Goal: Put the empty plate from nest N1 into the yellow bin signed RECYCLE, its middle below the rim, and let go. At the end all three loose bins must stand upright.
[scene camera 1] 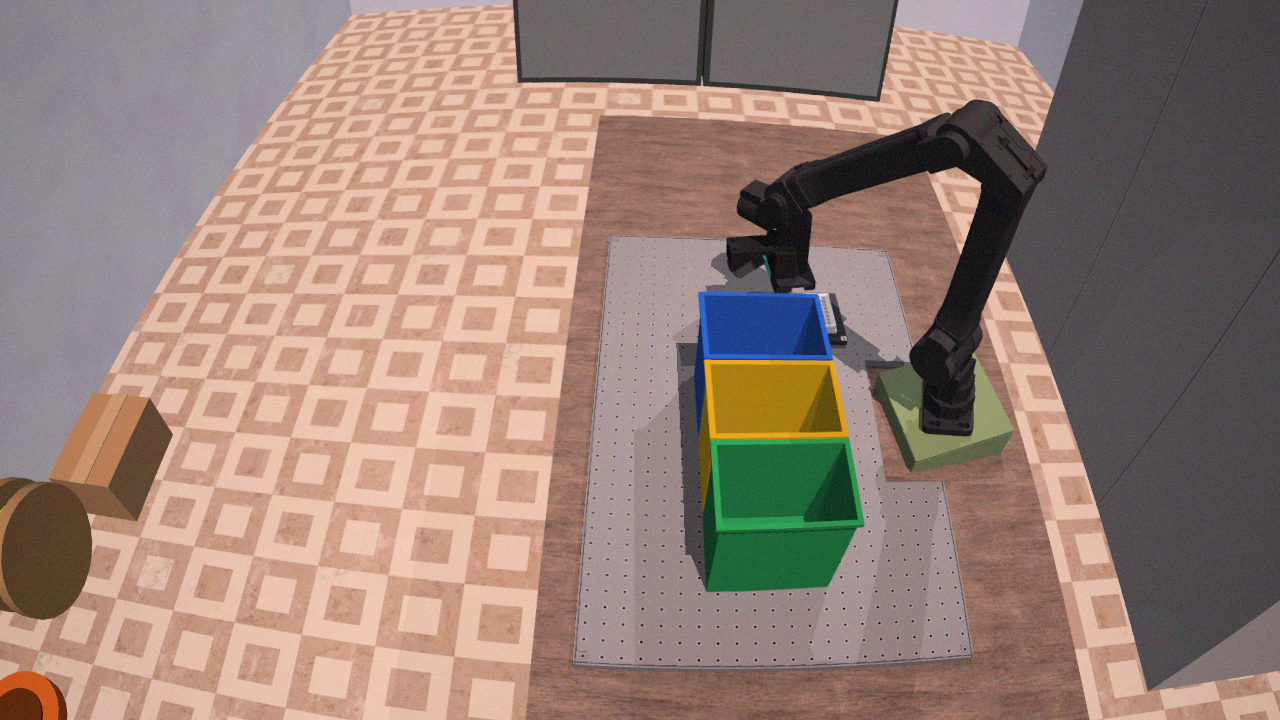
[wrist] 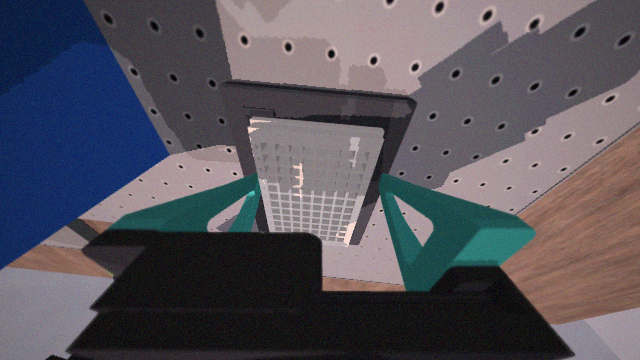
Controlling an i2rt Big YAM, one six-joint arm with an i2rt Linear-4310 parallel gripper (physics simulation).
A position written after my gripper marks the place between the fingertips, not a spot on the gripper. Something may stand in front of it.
Observation:
I see my gripper (wrist: pixel 320 180), a blue bin (scene camera 1: pixel 733 325), a yellow bin (scene camera 1: pixel 744 399), a green bin (scene camera 1: pixel 779 514), a white plate (wrist: pixel 313 176) and a dark nest (wrist: pixel 294 103).
The blue bin is seen too in the wrist view (wrist: pixel 81 134). The wrist view does not show the yellow bin: it is out of frame. The wrist view does not show the green bin: it is out of frame.

